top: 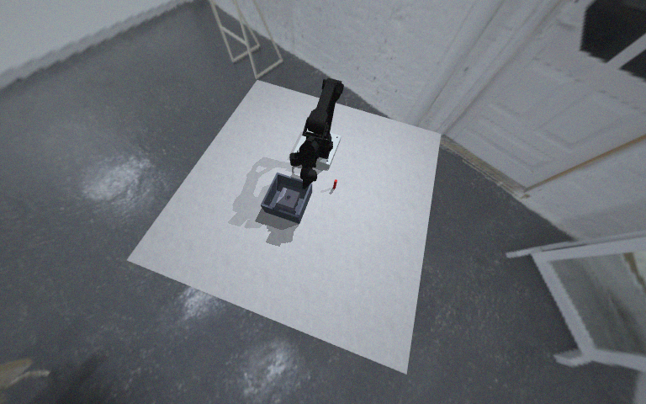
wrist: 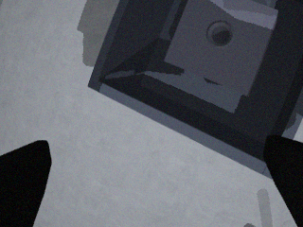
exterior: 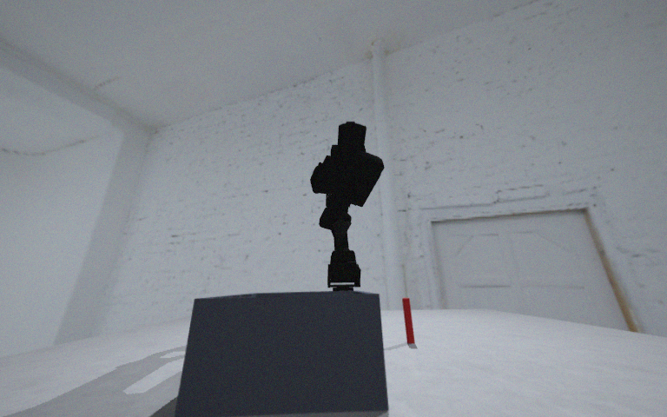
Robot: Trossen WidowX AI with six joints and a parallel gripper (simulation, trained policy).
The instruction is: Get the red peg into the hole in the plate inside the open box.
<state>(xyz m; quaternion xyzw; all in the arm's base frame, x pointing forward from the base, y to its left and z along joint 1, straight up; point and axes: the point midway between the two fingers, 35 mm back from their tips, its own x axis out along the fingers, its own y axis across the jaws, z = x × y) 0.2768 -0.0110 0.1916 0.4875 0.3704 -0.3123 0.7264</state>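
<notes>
Now: the red peg 17 cm below my gripper tip, 13 cm to the left of it and 12 cm behind it. Also, from my gripper tip: plate 16 cm below, 8 cm to the right, 3 cm ahead; dark box 18 cm below, 8 cm to the right, 3 cm ahead.
</notes>
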